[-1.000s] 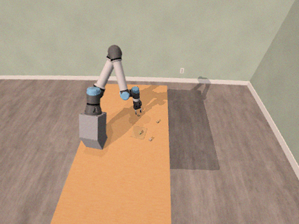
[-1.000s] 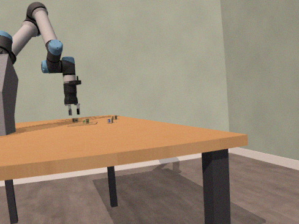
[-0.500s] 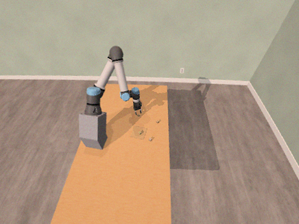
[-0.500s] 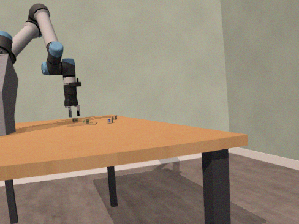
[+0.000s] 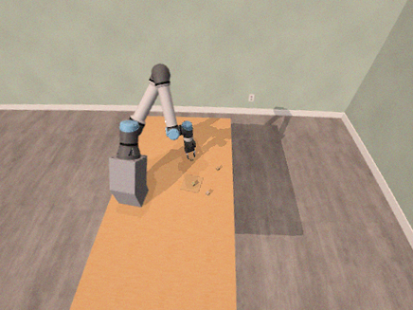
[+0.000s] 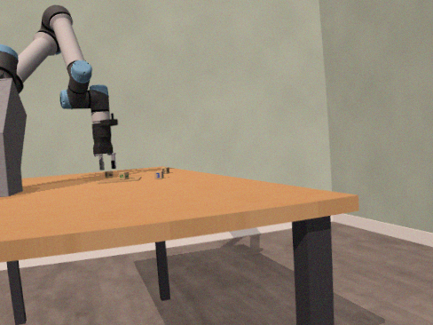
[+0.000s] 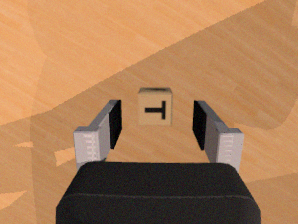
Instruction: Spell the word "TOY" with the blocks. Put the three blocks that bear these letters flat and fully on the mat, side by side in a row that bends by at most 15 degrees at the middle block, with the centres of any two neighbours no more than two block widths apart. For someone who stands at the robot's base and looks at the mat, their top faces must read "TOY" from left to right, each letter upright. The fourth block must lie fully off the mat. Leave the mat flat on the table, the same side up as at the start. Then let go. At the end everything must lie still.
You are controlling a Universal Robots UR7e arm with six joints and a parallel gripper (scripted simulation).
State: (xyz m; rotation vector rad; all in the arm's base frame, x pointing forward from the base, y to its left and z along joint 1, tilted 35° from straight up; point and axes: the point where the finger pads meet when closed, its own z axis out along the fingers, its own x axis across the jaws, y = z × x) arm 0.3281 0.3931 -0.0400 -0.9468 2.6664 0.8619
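Right now the T block is 4 cm below my hand. Round my hand: O block (24 cm to the right, 8 cm ahead, 3 cm below); Y block (29 cm to the right, 20 cm ahead, 4 cm below); tan mat (22 cm to the right, 6 cm ahead, 5 cm below).
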